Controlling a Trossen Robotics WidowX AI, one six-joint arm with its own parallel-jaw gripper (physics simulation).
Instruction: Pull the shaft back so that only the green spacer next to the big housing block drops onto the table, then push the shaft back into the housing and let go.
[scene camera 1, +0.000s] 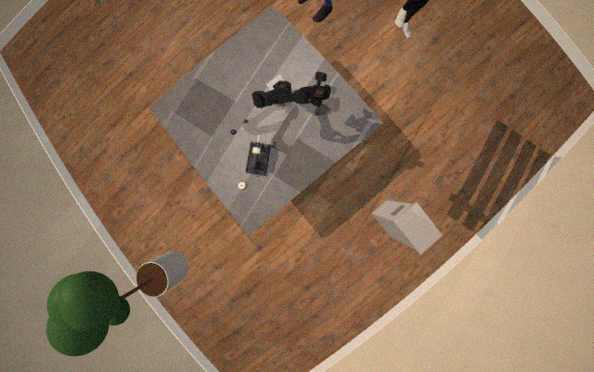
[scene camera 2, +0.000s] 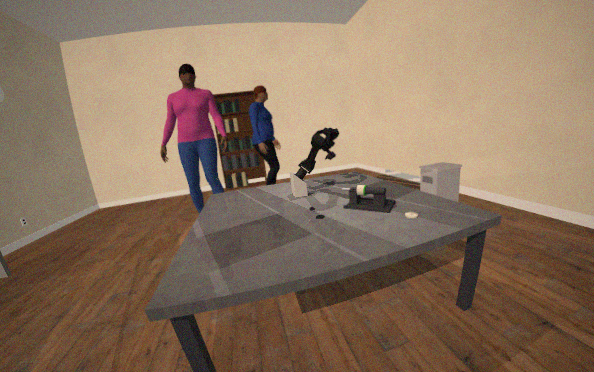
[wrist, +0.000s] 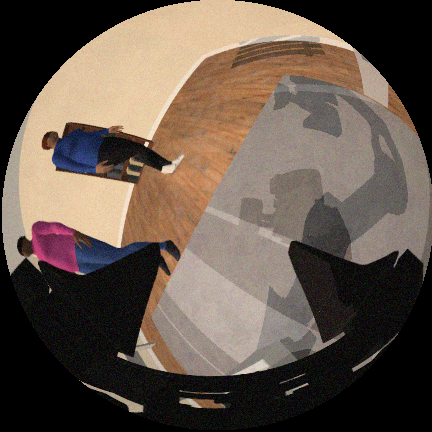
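Seen in the pictures: gripper, fingertip midpoint: (scene camera 2: 321, 155) (wrist: 226, 249); arm's base at its link origin: (scene camera 1: 278, 87) (scene camera 2: 298, 177).
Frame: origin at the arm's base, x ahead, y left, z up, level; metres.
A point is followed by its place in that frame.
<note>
The black fixture (scene camera 1: 251, 167) (scene camera 2: 348, 205) stands on the grey table. Its big dark housing block (scene camera 1: 259, 163) (scene camera 2: 376, 194) has the thin green spacer (scene camera 1: 256, 153) {x 0.410, y 0.255, z -0.012 m} (scene camera 2: 365, 190) {x 0.433, y 0.231, z -0.031 m} beside it, with a cream spacer (scene camera 1: 256, 149) (scene camera 2: 360, 190) on the green one's other side. Both sit up in the fixture, in line with the shaft. The pale shaft end (scene camera 1: 258, 138) {x 0.334, y 0.177, z -0.029 m} (scene camera 2: 346, 189) {x 0.341, y 0.176, z -0.036 m} sticks out on the side away from the housing. My gripper (scene camera 1: 325, 93) {x -0.194, y 0.242, z 0.103 m} (scene camera 2: 334, 144) (wrist: 226, 249) {x -0.194, y 0.242, z 0.103 m} is open and empty, raised above the table and well apart from the fixture. The fixture does not show in the wrist view.
Two small black round parts (scene camera 1: 233, 132) {x 0.453, y -0.007, z -0.111 m} (scene camera 2: 320, 216) {x 0.441, y -0.015, z -0.115 m} lie between the arm and the table edge. A cream disc (scene camera 1: 242, 185) {x 0.639, y 0.344, z -0.107 m} (scene camera 2: 411, 215) {x 0.663, y 0.324, z -0.106 m} lies on the table past the fixture. The white arm base (scene camera 2: 299, 185) {x 0.063, y -0.013, z -0.040 m} stands on the table. Two people stand beyond the table.
</note>
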